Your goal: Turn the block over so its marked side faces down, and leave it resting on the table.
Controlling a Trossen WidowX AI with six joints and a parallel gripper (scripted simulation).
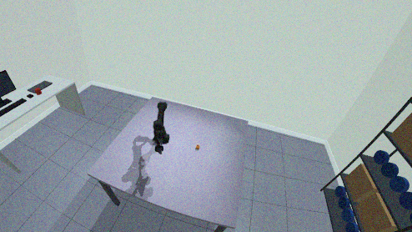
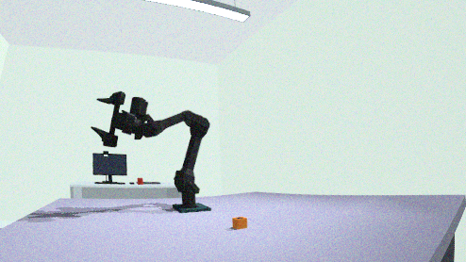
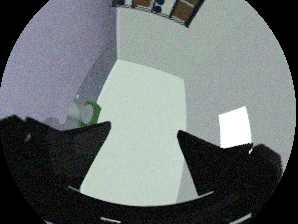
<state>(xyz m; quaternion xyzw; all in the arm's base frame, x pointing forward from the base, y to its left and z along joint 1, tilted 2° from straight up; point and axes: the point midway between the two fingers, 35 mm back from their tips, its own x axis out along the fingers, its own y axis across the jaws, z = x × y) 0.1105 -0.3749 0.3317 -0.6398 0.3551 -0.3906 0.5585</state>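
Right now the orange block is 24 cm ahead of my gripper tip, 37 cm to the left of it and 32 cm below it.
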